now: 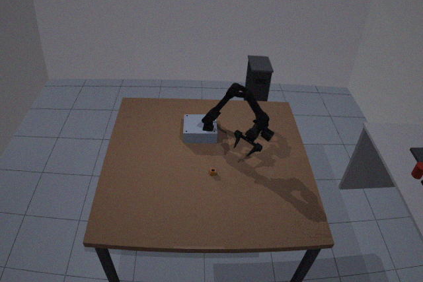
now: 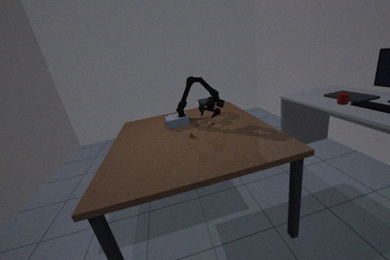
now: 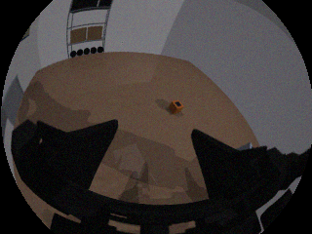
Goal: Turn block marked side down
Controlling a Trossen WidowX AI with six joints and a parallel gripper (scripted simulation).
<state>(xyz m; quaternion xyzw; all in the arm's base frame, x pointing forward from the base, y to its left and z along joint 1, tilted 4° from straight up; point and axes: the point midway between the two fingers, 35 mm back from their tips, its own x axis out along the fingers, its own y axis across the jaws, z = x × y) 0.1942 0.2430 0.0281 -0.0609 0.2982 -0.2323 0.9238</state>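
My gripper tip is now 10 cm short of the small orange block, 14 cm to the left of it and 9 cm above it.
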